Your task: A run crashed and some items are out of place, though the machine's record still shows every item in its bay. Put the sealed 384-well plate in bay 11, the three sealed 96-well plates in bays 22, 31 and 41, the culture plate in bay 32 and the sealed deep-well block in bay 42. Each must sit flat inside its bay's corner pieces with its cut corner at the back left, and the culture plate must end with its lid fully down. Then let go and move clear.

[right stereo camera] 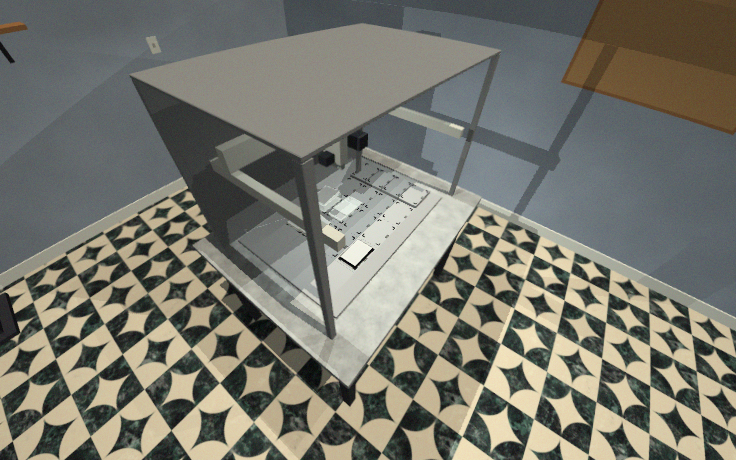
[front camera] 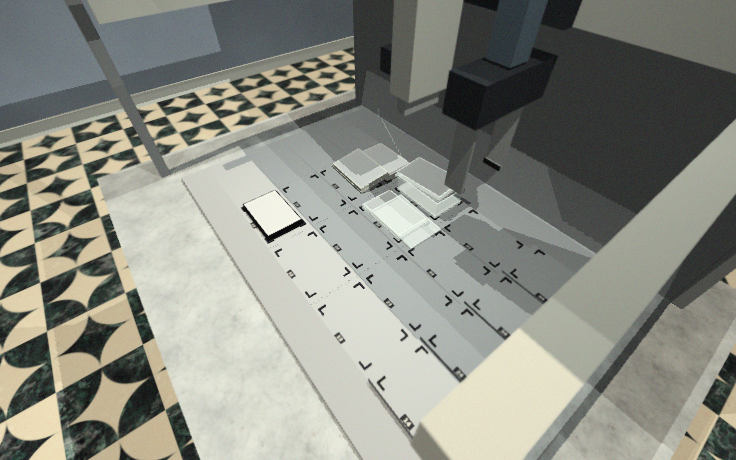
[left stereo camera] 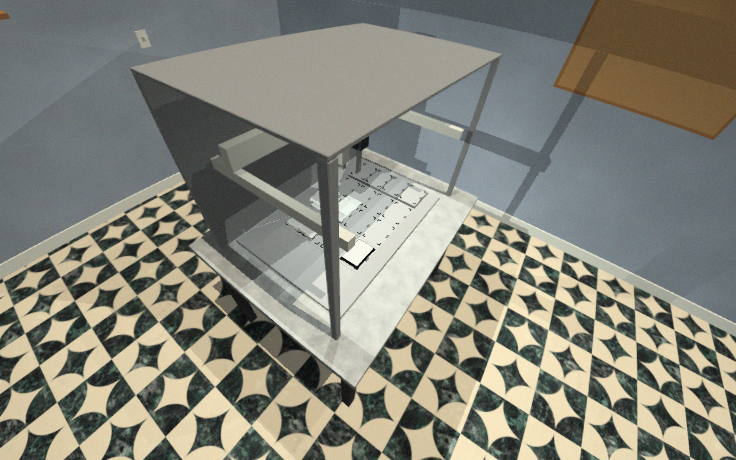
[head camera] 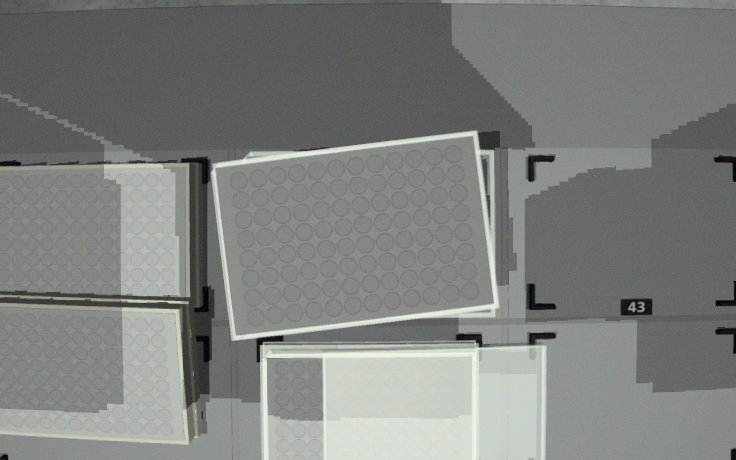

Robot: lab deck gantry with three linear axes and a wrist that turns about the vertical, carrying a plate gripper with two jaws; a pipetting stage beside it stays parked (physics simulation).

Scene:
same spot on roof: [right stereo camera: 300, 94] = [left stereo camera: 315, 92]
same spot on back wall: [right stereo camera: 196, 135] = [left stereo camera: 197, 132]

